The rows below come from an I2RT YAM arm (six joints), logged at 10 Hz.
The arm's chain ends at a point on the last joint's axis. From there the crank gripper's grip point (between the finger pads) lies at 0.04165 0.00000 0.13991 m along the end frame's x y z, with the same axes.
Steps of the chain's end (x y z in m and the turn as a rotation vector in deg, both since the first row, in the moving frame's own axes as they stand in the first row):
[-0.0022, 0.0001, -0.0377, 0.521, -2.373, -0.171]
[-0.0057, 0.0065, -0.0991, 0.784, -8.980, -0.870]
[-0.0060, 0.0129, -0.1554, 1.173, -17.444, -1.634]
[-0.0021, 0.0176, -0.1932, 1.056, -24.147, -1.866]
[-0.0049, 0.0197, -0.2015, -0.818, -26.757, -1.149]
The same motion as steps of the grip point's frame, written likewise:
[-0.0080, -0.0013, -0.0361, 0.521, -2.373, -0.171]
[-0.0281, 0.0041, -0.0943, 0.784, -8.980, -0.870]
[-0.0499, 0.0094, -0.1494, 1.173, -17.444, -1.634]
[-0.0630, 0.0146, -0.1884, 1.056, -24.147, -1.866]
[-0.0723, 0.0216, -0.1977, -0.818, -26.757, -1.149]

